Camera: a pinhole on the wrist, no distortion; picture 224 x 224 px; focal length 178.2 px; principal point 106.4 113.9 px. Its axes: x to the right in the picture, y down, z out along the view. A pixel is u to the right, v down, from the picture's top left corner.
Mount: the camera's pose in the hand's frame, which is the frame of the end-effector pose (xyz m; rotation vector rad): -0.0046 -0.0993 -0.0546 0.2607 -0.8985 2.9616
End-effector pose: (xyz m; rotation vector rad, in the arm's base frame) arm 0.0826 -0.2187 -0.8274 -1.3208 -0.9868 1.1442
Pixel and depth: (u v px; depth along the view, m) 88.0 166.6 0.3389
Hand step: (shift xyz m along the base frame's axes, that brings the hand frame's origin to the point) -0.1236 0.1317 0.3685
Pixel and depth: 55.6 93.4 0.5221
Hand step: -0.3099 0.3217 0.3305
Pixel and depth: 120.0 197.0 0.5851
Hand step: -0.2365 0.1230 0.6582
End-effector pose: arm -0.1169 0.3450 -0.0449 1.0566 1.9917 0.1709
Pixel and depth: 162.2 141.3 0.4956
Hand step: 0.0018 -0.4285 -0.3613
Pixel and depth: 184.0 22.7 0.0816
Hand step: -0.0309 -0.0977 -0.0627
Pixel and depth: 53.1 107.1 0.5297
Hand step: -0.0275 -0.1579 -0.5477
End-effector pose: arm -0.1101 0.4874 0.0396 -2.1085 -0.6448 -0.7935
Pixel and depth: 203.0 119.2 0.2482
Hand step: -0.1769 0.2560 -0.0370
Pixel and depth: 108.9 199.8 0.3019
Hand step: -0.2043 0.3162 0.1489
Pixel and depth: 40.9 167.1 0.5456
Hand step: -0.0915 0.5663 0.3113
